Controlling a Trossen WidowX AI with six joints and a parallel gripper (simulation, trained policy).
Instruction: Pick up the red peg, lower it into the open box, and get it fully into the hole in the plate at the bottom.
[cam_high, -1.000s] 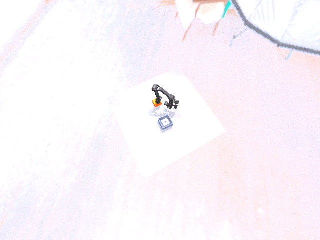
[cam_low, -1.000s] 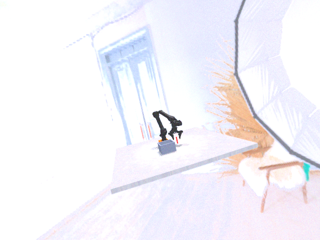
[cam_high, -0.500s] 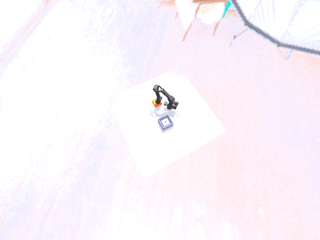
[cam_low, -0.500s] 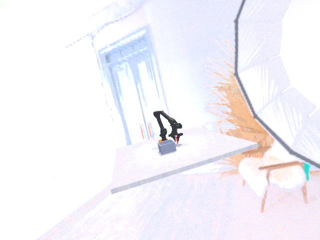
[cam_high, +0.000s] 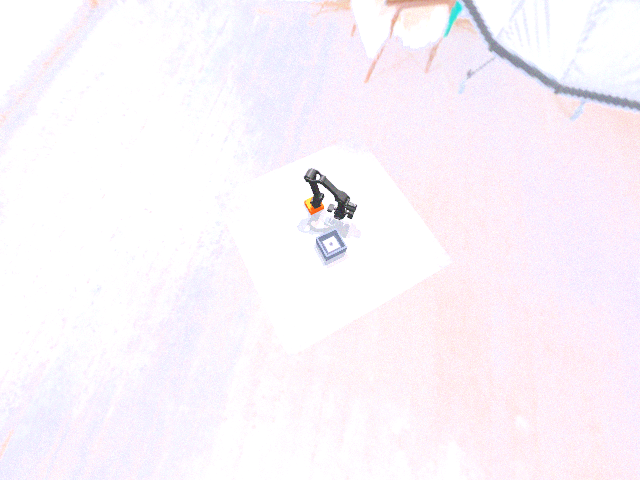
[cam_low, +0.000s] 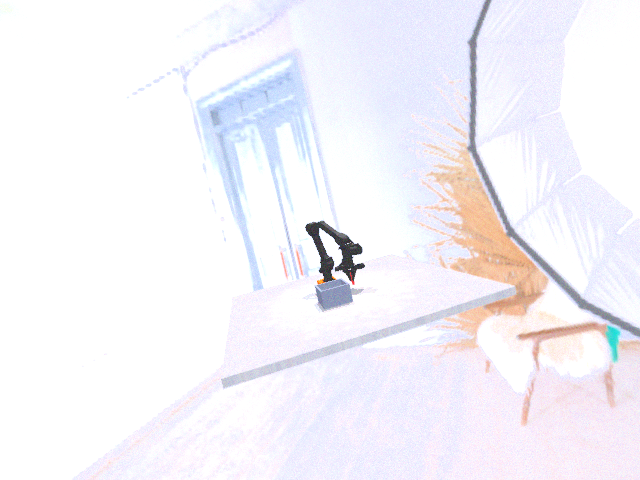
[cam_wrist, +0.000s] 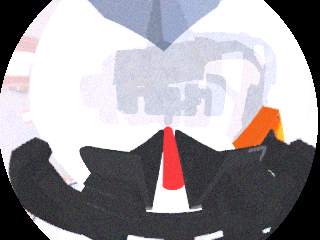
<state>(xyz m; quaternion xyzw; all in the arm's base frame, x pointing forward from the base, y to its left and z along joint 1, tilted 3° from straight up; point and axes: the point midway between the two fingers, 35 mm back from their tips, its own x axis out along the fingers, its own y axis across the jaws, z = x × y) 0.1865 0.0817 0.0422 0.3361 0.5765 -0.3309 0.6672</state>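
The pale plate is 18 cm to the right of my gripper tip and 14 cm ahead of it. From my gripper tip the other things lie so: grey box: 18 cm to the right, 14 cm ahead, 2 cm below; then red peg: 2 cm above, 1 cm to the left, 1 cm behind.
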